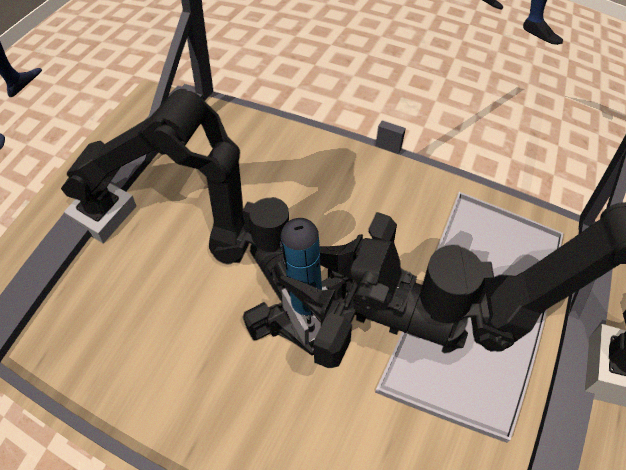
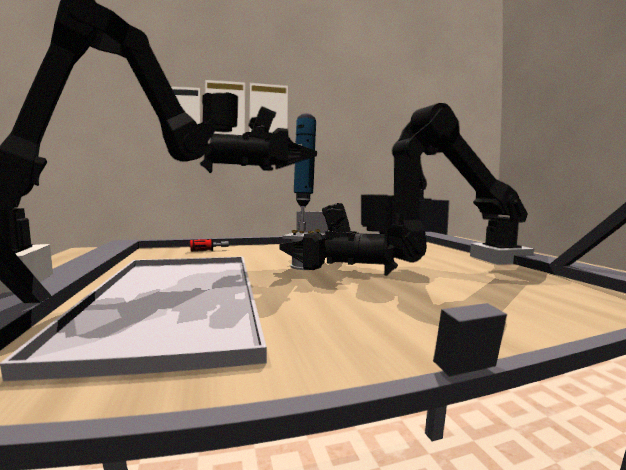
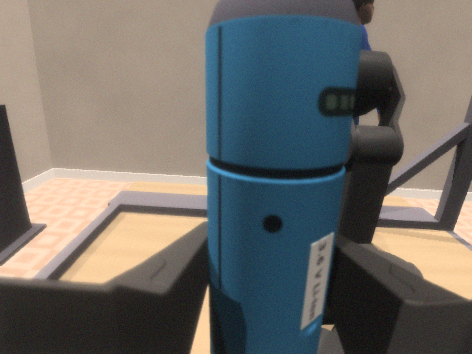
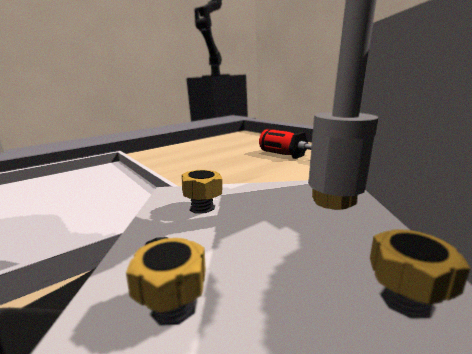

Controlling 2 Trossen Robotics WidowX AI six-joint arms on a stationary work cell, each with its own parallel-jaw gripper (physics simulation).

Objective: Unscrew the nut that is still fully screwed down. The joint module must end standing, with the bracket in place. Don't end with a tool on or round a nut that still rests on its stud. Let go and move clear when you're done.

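Places are measured from the left arm's base along level axes (x ahead, y left, z up), in metres.
Pixels of known places: left gripper, fingertip midpoint: (image 1: 288, 263) (image 2: 313, 154) (image 3: 264, 234); right gripper, fingertip midpoint: (image 2: 285, 245) (image 4: 252, 234); right arm's base, origin of the base link: (image 1: 97, 203) (image 2: 501, 245).
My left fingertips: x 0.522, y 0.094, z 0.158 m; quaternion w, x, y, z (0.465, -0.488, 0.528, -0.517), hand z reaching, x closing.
Behind a point stands the place of what it marks.
The blue electric driver (image 1: 303, 255) @[y 0.115, x 0.496, z 0.218 m] (image 2: 304, 174) @[y 0.075, x 0.495, z 0.116 m] (image 3: 277, 200) @[y 0.100, x 0.485, z 0.190 m] stands upright. My left gripper (image 1: 304, 275) @[y 0.094, x 0.522, z 0.158 m] (image 2: 313, 153) @[y 0.094, x 0.522, z 0.158 m] (image 3: 264, 234) @[y 0.094, x 0.522, z 0.158 m] is shut on its body. Its grey socket (image 4: 341, 155) @[y 0.085, x 0.500, z 0.012 m] is over one gold nut (image 4: 334, 199) @[y 0.087, x 0.498, z 0.000 m], which sits low against the pale bracket plate (image 4: 240, 250) @[y 0.058, x 0.494, z -0.003 m], with no thread showing below it. Three other gold nuts (image 4: 202, 184) @[y 0.063, x 0.476, z 0.006 m] (image 4: 166, 274) (image 4: 419, 266) stand raised, with dark thread below them. The joint module (image 2: 298, 264) @[y 0.048, x 0.474, z -0.059 m] stands upright under the bracket. My right gripper (image 1: 305, 336) (image 2: 290, 246) @[y 0.093, x 0.462, z -0.028 m] is shut on the joint module; its fingertips are mostly hidden.
A shallow pale tray (image 1: 509, 436) @[y 0.151, x 0.164, z -0.053 m] (image 2: 136, 367) @[y -0.273, x 0.221, z -0.063 m] lies beside the module, under the left arm. A red-handled tool (image 2: 201, 245) @[y 0.296, x 0.302, z -0.052 m] (image 4: 276, 142) @[y 0.296, x 0.306, z -0.051 m] lies on the table near the edge frame. A dark grey upright panel (image 4: 430, 125) @[y 0.088, x 0.515, z 0.020 m] rises close beside the socket. A black block (image 1: 390, 136) @[y -0.354, x 0.485, z -0.026 m] (image 2: 470, 338) @[y -0.376, x 0.475, z -0.031 m] stands at the table's edge.
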